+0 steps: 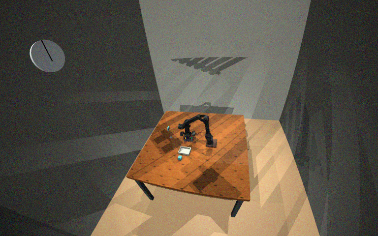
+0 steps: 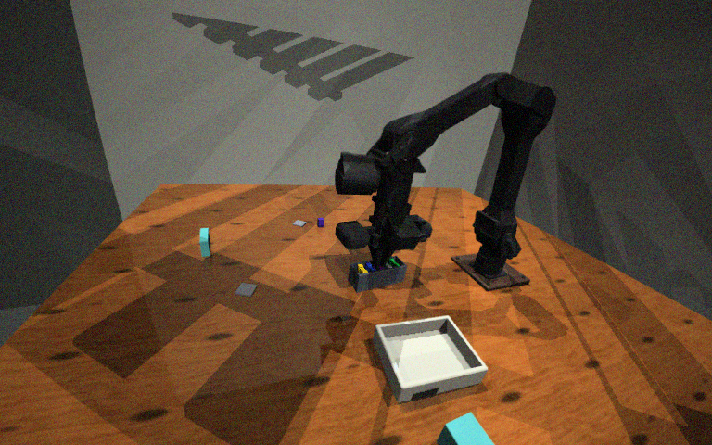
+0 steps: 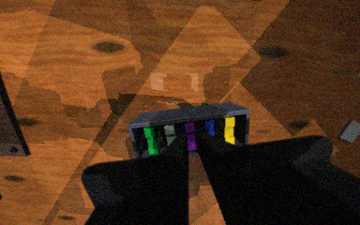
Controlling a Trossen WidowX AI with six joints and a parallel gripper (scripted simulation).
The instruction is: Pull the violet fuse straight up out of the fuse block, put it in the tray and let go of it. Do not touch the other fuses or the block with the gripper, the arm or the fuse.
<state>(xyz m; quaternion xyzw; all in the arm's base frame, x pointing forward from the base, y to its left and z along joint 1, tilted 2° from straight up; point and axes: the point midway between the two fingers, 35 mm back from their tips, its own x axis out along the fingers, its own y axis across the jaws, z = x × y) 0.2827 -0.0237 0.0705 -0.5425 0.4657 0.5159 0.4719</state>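
My gripper tip is 10 mm above the violet fuse. Round my gripper tip: white tray (190 mm to the left, 30 mm below); purple cylinder (60 mm ahead, 260 mm to the right, 20 mm below).
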